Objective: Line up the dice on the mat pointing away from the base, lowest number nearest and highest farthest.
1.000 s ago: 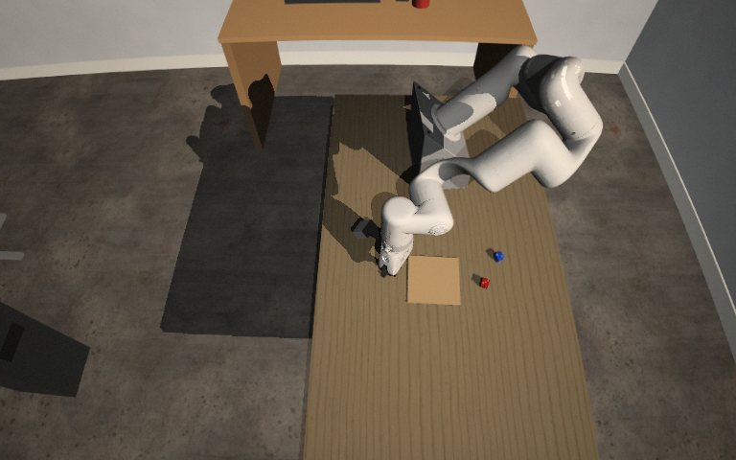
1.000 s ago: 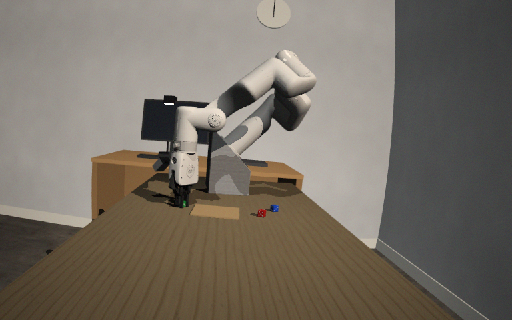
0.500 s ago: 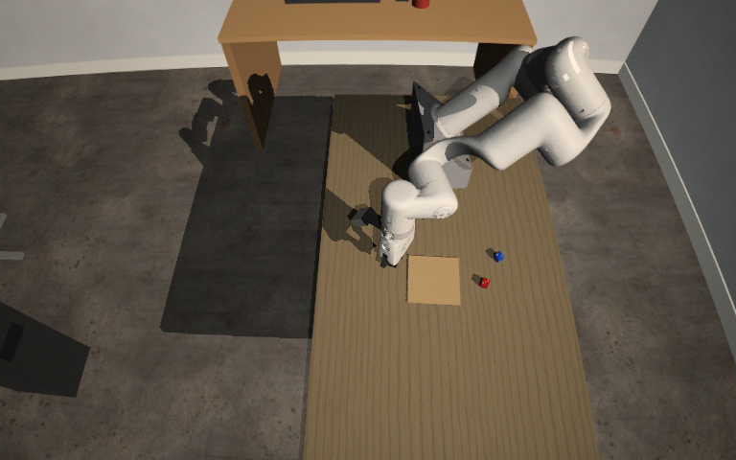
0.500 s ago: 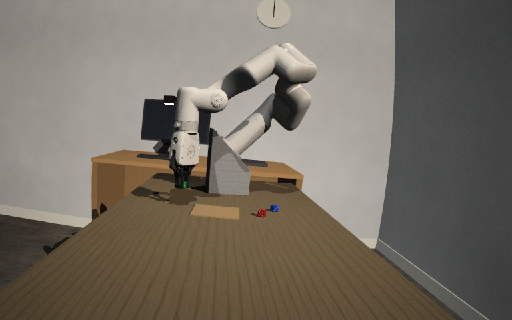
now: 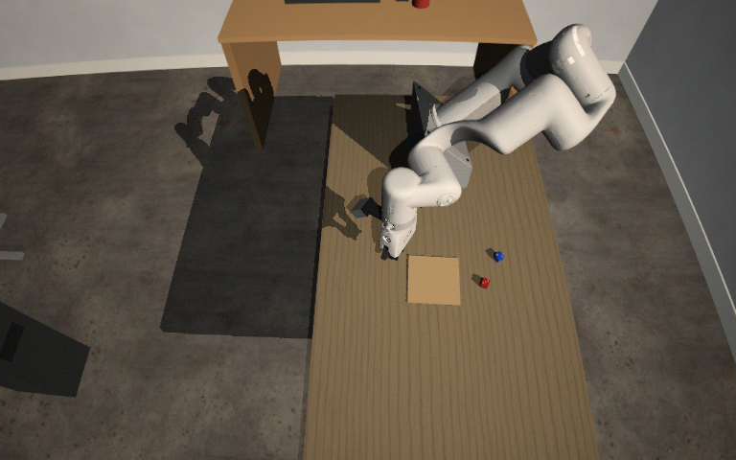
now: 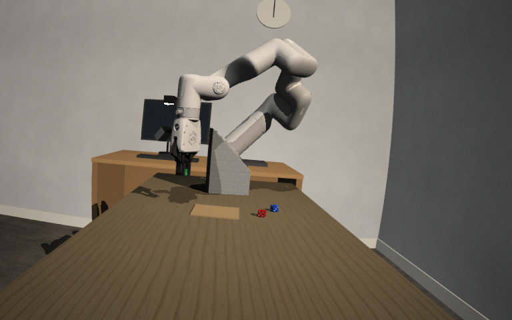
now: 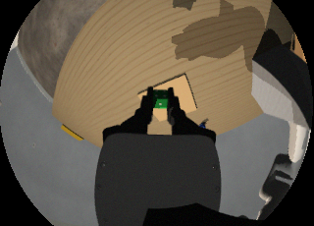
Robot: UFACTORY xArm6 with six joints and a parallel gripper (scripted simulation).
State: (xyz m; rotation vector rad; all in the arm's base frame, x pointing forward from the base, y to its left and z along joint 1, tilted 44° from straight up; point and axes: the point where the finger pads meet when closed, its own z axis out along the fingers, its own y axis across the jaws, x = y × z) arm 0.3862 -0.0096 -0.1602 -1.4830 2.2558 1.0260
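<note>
Right now my hand is 2 cm short of the tan mat, 11 cm to the right of it and 12 cm above it. Round my hand: red die 2 cm ahead, 25 cm to the left, 11 cm below; then green die 1 cm below; then blue die 6 cm behind, 29 cm to the left, 11 cm below.
</note>
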